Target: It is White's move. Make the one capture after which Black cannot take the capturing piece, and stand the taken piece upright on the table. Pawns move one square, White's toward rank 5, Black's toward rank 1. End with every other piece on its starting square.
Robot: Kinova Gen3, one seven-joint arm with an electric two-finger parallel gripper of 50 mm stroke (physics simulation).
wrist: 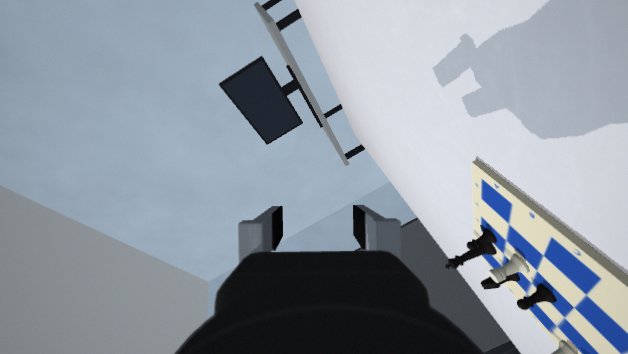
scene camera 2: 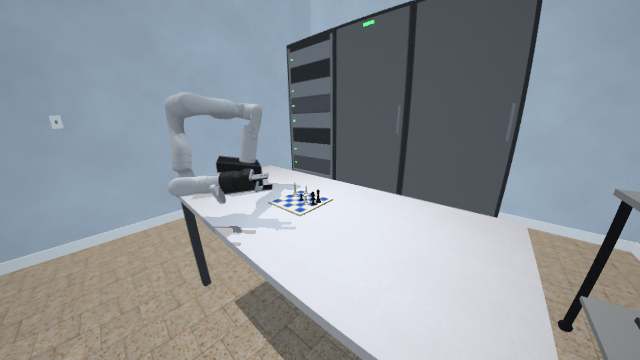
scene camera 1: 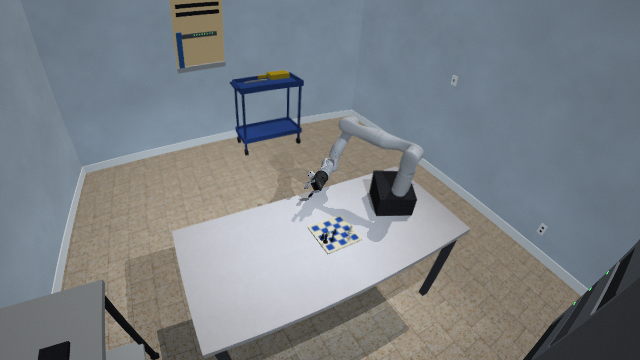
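Pixels of known places: gripper, between the fingertips: (wrist: 317, 220) (scene camera 2: 270, 181) (scene camera 1: 307, 192); arm's base, origin of its link: (scene camera 2: 247, 161) (scene camera 1: 398, 190).
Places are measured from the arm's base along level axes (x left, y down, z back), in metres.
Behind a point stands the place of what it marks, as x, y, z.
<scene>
The blue-and-cream chessboard (scene camera 1: 340, 219) @(-0.035, 0.133, -0.361) (scene camera 2: 300, 210) @(-0.026, 0.133, -0.527) (wrist: 570, 265) @(-0.032, 0.133, -0.445) lies on the table with upright pieces. A tall black piece, seemingly the king (scene camera 2: 318, 196) @(0.087, 0.105, -0.519) (wrist: 470, 253) @(0.083, 0.105, -0.515), stands near one corner. Beside it are a white rook-like piece (wrist: 509, 267) @(0.042, 0.118, -0.475) and a dark piece (wrist: 492, 283) @(0.081, 0.102, -0.474) partly hidden behind it. A black pawn (scene camera 2: 301, 198) @(0.047, 0.124, -0.444) (wrist: 539, 297) @(0.045, 0.122, -0.440) stands further in. A tall white piece (scene camera 2: 295, 190) @(0.075, 0.112, -0.364) stands toward the far side. Another white piece (wrist: 566, 347) @(0.114, 0.129, -0.396) is cut off by the wrist view's lower edge. My gripper (scene camera 1: 304, 193) @(-0.151, -0.020, -0.519) (scene camera 2: 267, 181) @(-0.151, -0.020, -0.519) (wrist: 317, 220) @(-0.151, -0.020, -0.519) is open and empty, tilted sideways above the table, off the board.
The white table (scene camera 1: 260, 280) @(0.197, 0.140, -0.904) (scene camera 2: 400, 250) @(0.013, 0.139, -0.944) carries the black arm base (scene camera 1: 392, 200) @(0.041, 0.021, -0.073). A blue cart (scene camera 1: 267, 86) stands beyond it by the wall. Dark cabinets (scene camera 2: 370, 100) stand behind the table. A second table (scene camera 1: 50, 310) is at the lower left in scene camera 1.
</scene>
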